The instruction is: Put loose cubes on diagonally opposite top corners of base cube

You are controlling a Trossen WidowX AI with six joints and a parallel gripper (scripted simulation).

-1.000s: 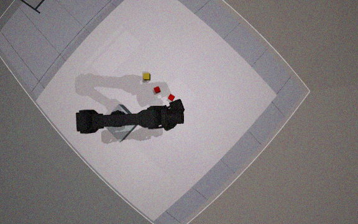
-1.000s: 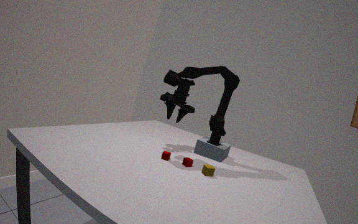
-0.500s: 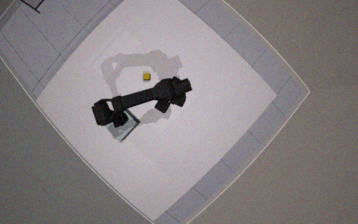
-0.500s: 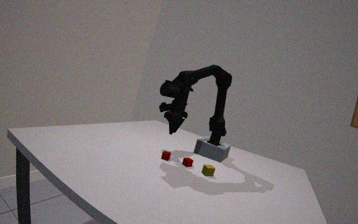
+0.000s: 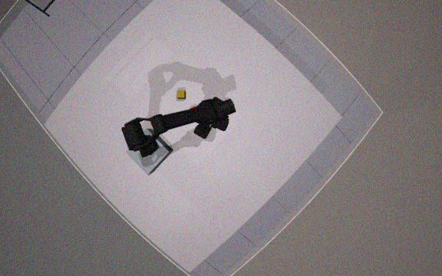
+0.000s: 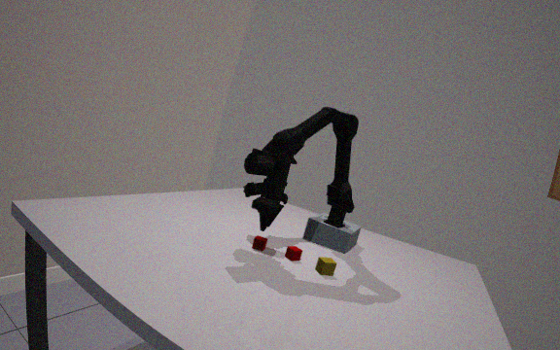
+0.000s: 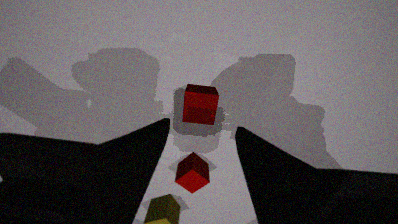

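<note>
Now: the yellow cube 30 mm behind my gripper tip, 210 mm to the left of it and 40 mm below it.
</note>
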